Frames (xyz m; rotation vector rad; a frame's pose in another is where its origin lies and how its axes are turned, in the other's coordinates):
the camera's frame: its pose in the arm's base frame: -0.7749 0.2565 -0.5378 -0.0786 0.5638 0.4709
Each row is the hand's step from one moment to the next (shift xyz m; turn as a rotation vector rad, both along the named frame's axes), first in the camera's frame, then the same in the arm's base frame.
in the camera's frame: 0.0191 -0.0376 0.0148 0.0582 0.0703 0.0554
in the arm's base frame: 0.0385 -0.0228 0.0003 0.0390 0.0974 0.0198
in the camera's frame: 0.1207 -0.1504 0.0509 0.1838 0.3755 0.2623
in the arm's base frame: 0.1826 -0.0747 -0.0294 0.0975 0.4617 0.1447
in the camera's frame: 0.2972 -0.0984 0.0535 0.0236 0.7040 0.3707
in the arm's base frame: 0.2915 0.0442 -0.1182 -0.1156 0.7106 0.3396
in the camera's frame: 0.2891 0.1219 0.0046 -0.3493 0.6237 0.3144
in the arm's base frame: 0.1620 0.2275 -0.1431 -0.3842 0.4757 0.4858
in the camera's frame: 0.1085 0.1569 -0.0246 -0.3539 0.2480 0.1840
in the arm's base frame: -0.0023 0.1792 -0.0698 -0.2831 0.1131 0.3573
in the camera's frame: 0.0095 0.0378 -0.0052 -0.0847 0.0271 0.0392
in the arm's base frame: -0.0126 0.0365 -0.0074 -0.0556 -0.0026 0.0797
